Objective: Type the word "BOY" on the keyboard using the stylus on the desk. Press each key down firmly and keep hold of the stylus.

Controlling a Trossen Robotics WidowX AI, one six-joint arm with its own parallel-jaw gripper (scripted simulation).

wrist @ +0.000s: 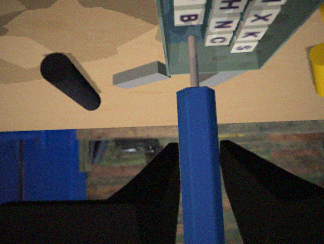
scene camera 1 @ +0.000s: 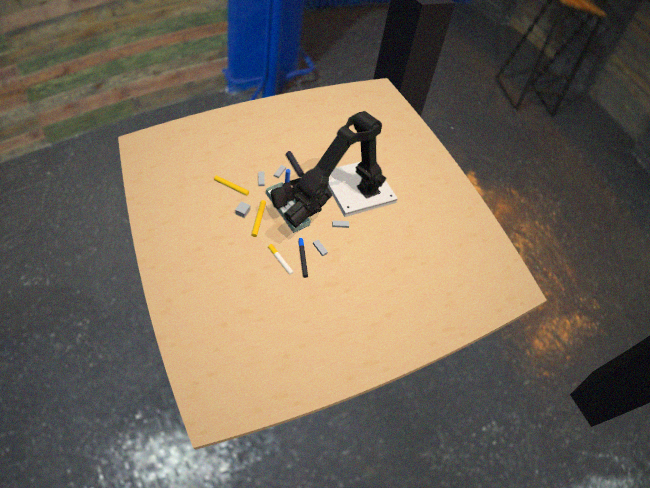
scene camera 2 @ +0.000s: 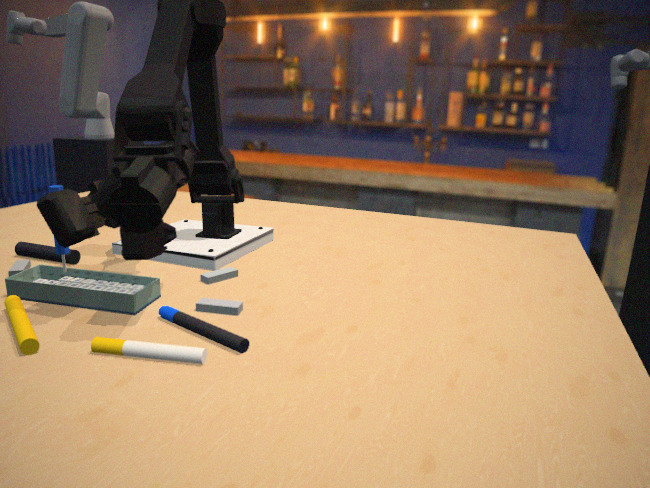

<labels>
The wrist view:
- my gripper: 198, 150
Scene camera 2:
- my gripper: 60, 233
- yellow-and-white marker: 130, 348
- blue-capped black marker: 229, 339
</labels>
